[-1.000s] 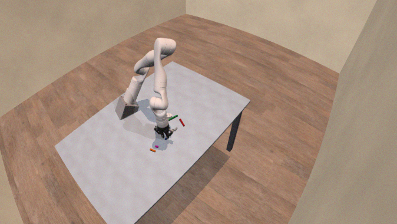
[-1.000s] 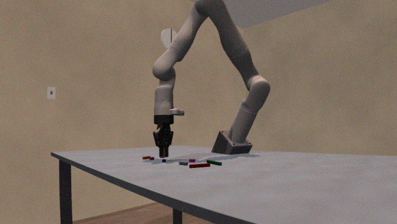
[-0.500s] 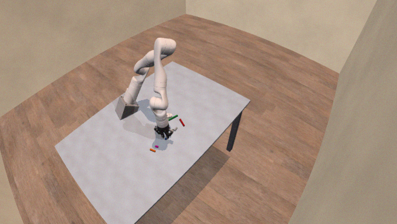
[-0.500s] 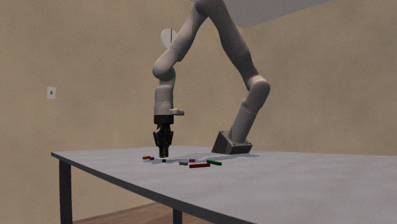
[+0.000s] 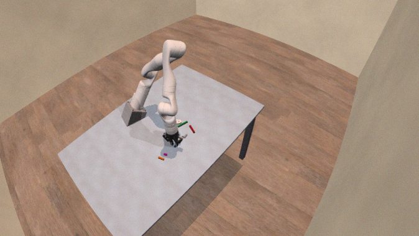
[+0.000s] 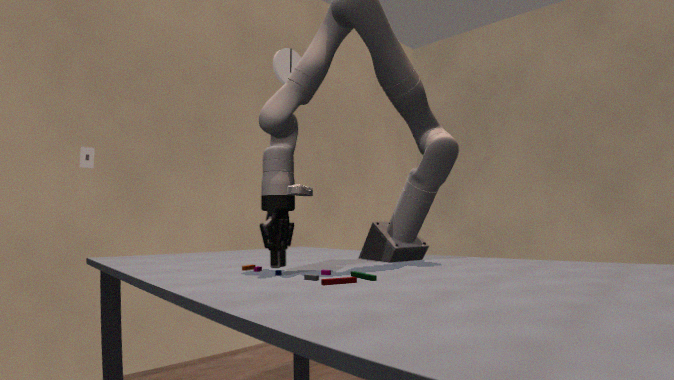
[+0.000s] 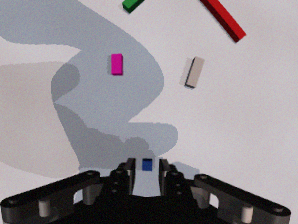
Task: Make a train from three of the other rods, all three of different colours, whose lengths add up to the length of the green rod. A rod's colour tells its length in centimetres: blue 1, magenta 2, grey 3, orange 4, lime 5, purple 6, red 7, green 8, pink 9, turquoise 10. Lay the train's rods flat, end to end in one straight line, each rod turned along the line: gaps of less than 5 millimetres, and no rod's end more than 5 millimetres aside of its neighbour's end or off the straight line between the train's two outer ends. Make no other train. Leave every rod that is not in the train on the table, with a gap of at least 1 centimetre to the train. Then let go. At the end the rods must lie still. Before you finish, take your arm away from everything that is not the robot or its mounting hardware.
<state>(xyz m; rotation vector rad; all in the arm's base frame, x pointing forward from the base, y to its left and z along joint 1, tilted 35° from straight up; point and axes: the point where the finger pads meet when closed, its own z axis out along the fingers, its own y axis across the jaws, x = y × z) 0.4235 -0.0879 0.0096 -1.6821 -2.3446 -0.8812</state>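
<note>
My gripper is now 3 cm above the blue rod. From my hand the other things lie so: grey rod (11 cm to the left, 3 cm below); then red rod (18 cm to the left, 3 cm below, 1 cm ahead); then orange rod (12 cm to the right, 3 cm below, 1 cm behind).
</note>
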